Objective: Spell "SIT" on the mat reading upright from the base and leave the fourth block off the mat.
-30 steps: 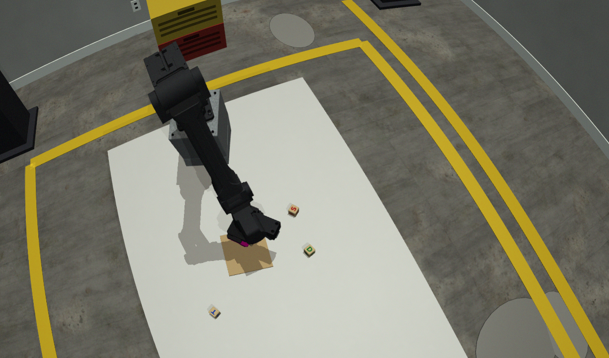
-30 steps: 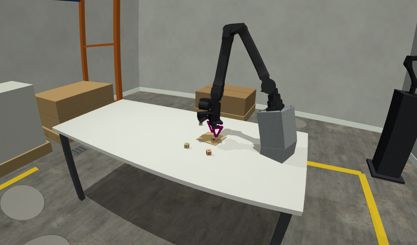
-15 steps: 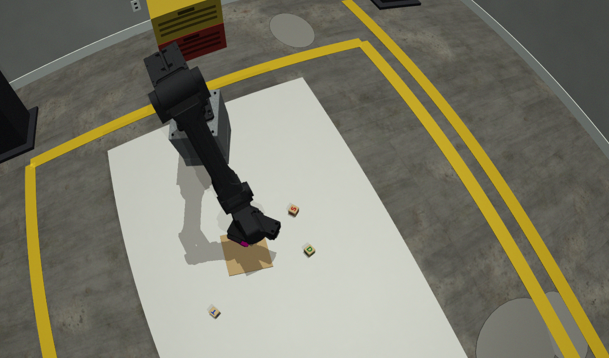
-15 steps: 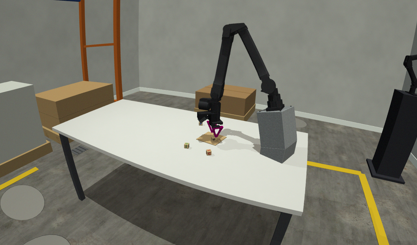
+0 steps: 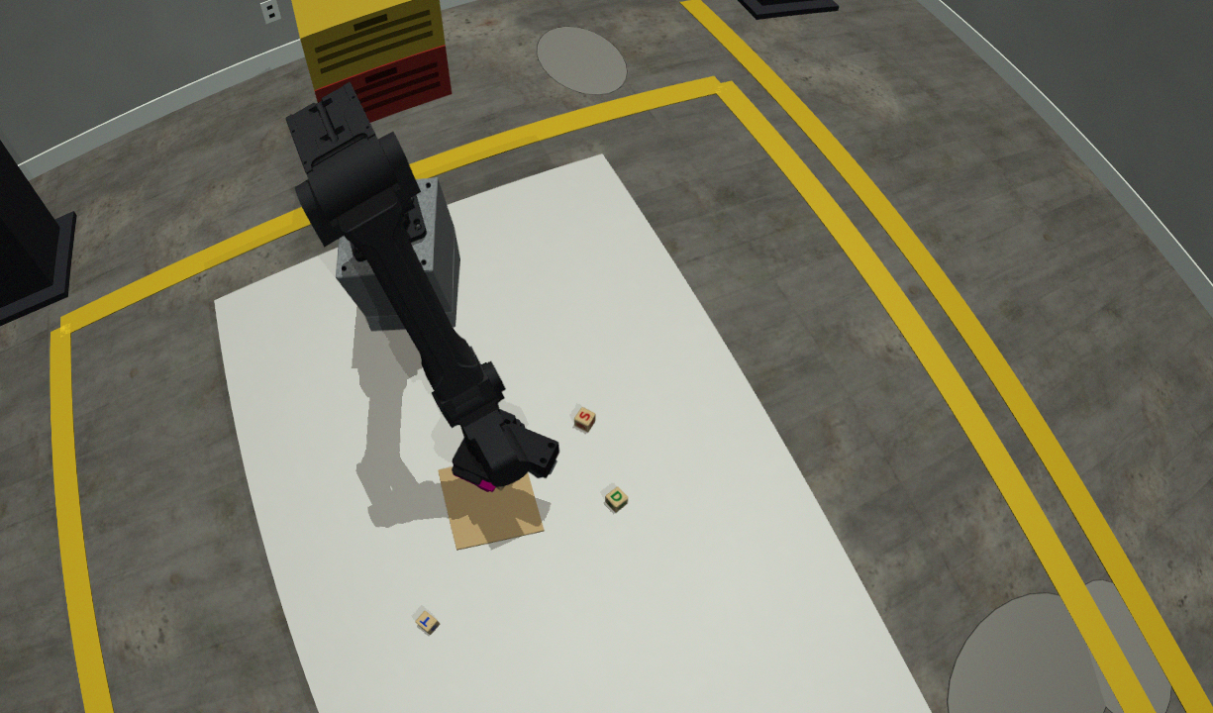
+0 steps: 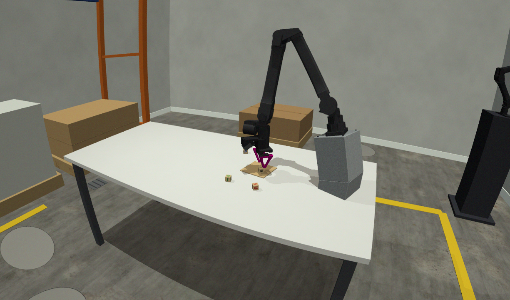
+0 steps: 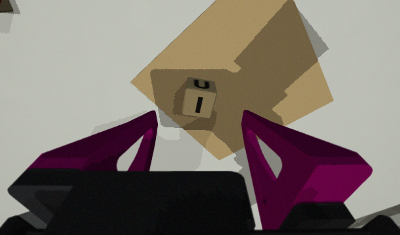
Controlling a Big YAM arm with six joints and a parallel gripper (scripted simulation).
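Right now my hand is 30 mm above the I block. From my hand the other things lie so: S block: 160 mm to the left, 50 mm behind, 40 mm below; then D block: 160 mm to the left, 100 mm ahead, 40 mm below; then tan mat: 50 mm below, 30 mm ahead, 20 mm to the right.
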